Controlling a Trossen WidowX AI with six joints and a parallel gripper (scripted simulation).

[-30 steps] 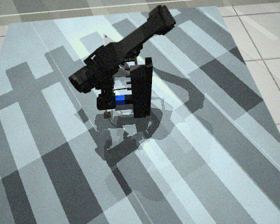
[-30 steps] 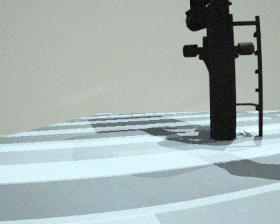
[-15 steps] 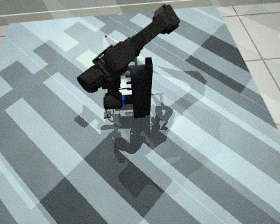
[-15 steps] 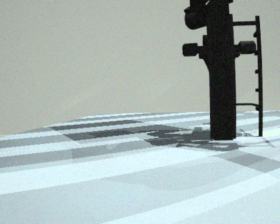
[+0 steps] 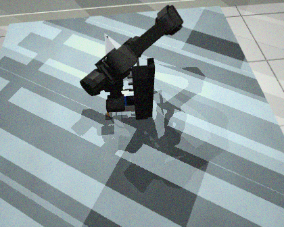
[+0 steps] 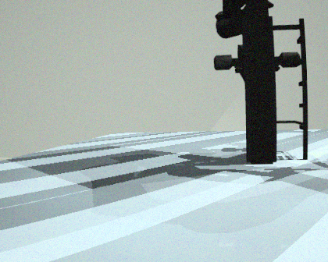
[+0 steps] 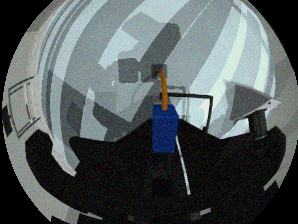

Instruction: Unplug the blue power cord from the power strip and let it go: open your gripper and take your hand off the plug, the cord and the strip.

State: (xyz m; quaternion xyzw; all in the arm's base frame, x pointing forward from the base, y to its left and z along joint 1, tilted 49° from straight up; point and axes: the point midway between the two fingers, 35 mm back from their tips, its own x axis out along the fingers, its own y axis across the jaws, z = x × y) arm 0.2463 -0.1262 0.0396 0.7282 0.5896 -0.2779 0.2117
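Right now the blue plug is 30 mm to the left of my gripper tip.
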